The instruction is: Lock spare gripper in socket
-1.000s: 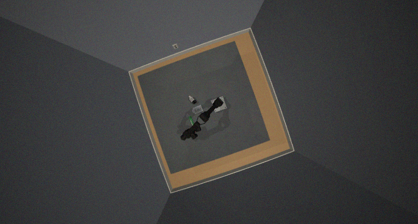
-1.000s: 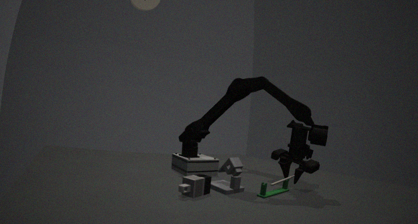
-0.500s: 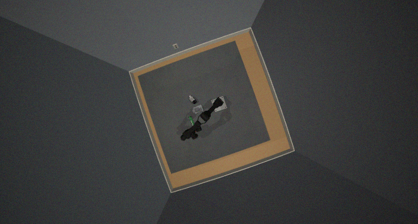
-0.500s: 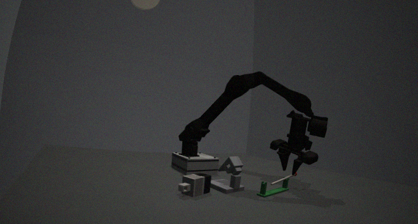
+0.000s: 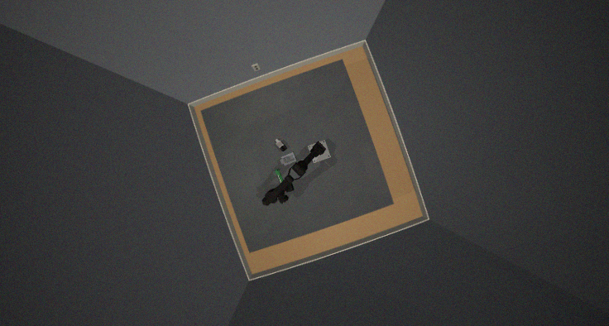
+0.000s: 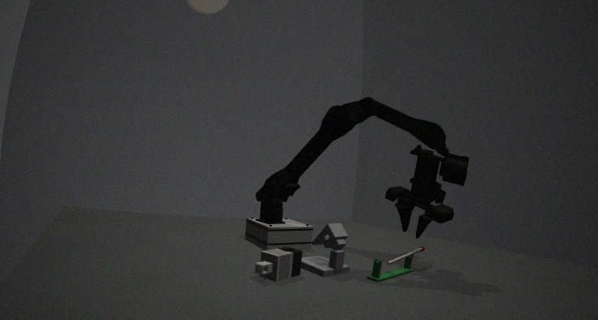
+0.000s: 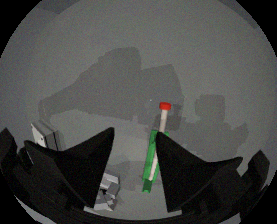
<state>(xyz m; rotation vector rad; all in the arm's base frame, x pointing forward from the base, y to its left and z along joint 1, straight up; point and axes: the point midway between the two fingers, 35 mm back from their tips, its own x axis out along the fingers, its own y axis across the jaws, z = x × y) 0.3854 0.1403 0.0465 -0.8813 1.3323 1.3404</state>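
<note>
Now: gripper tip 10 cm to the left of the green pin cradle, 6 cm above it and 2 cm short of it. Round my gripper tip: spare gripper 33 cm to the right, 12 cm behind, 6 cm below; grey mount socket 19 cm to the right, 10 cm behind, 3 cm below.
</note>
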